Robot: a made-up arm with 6 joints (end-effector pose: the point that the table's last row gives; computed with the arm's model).
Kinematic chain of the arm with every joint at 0, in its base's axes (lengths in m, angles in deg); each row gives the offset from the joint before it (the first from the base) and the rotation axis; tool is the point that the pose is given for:
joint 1: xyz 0 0 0.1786 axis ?
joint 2: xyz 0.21 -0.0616 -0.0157 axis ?
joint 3: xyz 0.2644 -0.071 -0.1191 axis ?
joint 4: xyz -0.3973 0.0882 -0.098 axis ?
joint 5: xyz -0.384 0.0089 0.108 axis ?
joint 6: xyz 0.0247 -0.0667 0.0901 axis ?
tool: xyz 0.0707 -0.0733 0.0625
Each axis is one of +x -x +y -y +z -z.
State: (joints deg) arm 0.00 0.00 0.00 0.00 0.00 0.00
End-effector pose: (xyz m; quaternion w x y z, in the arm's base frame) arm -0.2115 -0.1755 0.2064 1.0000 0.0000 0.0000 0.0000
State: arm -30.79 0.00 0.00 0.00 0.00 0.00
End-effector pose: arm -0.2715 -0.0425 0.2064 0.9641 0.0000 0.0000 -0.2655
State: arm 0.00 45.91 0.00 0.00 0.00 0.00
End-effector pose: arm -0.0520 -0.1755 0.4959 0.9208 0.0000 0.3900 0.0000
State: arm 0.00 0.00 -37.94 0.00 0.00 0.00
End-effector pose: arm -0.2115 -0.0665 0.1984 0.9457 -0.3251 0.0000 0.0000
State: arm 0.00 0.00 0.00 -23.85 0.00 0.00
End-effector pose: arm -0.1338 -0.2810 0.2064 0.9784 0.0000 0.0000 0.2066
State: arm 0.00 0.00 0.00 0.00 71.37 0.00
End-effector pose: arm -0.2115 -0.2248 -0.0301 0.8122 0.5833 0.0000 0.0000
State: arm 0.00 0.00 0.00 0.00 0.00 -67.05
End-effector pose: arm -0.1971 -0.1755 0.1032 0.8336 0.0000 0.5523 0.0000
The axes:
joint 1: +z
joint 2: +y
joint 3: +x
joint 4: -z
joint 5: +x
joint 6: -y

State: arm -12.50 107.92 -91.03 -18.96 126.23 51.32
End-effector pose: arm 0.2395 -0.4044 0.6088 0.7164 0.0655 0.5795 -0.3831
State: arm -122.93 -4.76 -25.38 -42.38 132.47 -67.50
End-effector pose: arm -0.1096 0.2523 -0.0809 0.5755 0.7892 -0.2137 -0.0153
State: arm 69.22 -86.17 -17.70 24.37 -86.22 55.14
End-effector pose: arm -0.1886 0.3629 -0.2367 0.4689 -0.2717 -0.8302 -0.1308
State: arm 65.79 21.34 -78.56 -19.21 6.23 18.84
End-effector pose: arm -0.0481 -0.1089 0.3623 0.4948 -0.4938 -0.1648 0.6959
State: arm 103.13 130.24 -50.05 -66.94 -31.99 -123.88
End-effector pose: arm 0.1432 0.4717 0.1968 0.7285 0.6736 0.1247 -0.0057
